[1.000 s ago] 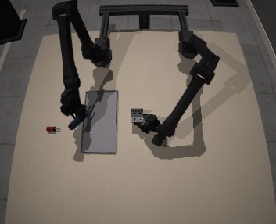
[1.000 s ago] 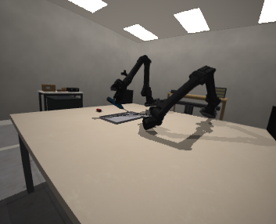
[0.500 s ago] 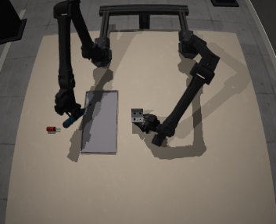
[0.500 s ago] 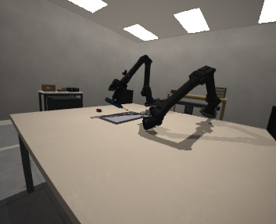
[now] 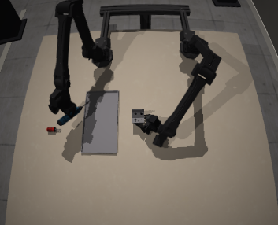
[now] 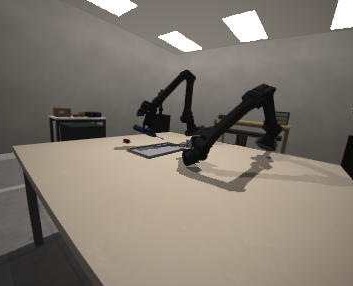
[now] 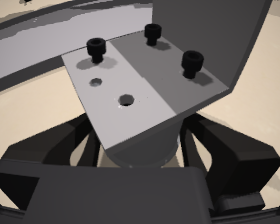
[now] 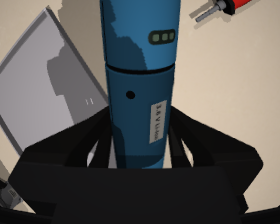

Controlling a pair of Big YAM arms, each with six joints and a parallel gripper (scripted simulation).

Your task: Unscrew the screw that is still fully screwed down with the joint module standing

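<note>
Now: the joint module 10 mm above my left hand. From my left hand the other things lie so: grey bracket (50 mm above); then flat grey tray (30 mm behind, 240 mm to the right, 20 mm below); then red-handled tool (550 mm to the right, 10 mm below).
</note>
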